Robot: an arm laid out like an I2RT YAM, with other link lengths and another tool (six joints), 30 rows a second.
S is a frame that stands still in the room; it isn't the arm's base.
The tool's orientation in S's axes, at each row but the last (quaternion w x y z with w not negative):
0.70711, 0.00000, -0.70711, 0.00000
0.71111, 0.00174, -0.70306, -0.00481
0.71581, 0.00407, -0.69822, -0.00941
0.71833, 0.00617, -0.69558, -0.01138
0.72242, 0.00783, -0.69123, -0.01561
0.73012, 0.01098, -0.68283, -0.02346
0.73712, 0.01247, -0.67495, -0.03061
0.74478, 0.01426, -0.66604, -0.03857
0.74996, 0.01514, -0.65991, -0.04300
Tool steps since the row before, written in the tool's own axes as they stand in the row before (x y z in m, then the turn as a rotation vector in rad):
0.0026, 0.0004, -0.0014, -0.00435, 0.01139, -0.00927
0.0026, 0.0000, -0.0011, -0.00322, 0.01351, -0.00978
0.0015, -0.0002, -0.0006, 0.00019, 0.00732, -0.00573
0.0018, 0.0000, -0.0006, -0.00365, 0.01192, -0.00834
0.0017, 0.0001, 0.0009, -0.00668, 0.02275, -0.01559
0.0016, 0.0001, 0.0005, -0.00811, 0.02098, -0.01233
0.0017, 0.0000, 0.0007, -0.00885, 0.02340, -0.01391
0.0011, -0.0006, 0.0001, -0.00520, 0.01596, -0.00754
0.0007, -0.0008, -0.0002, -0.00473, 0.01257, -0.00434
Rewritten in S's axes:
0.0014, 0.0004, 0.0026, 0.00927, 0.01139, -0.00435
0.0011, 0.0000, 0.0026, 0.00980, 0.01350, -0.00321
0.0006, -0.0002, 0.0015, 0.00579, 0.00727, 0.00019
0.0007, 0.0000, 0.0018, 0.00831, 0.01195, -0.00362
-0.0008, 0.0001, 0.0017, 0.01555, 0.02280, -0.00661
-0.0004, 0.0000, 0.0016, 0.01217, 0.02115, -0.00790
-0.0005, -0.0001, 0.0018, 0.01374, 0.02358, -0.00863
0.0000, -0.0007, 0.0011, 0.00753, 0.01608, -0.00484
0.0003, -0.0009, 0.0006, 0.00427, 0.01277, -0.00423

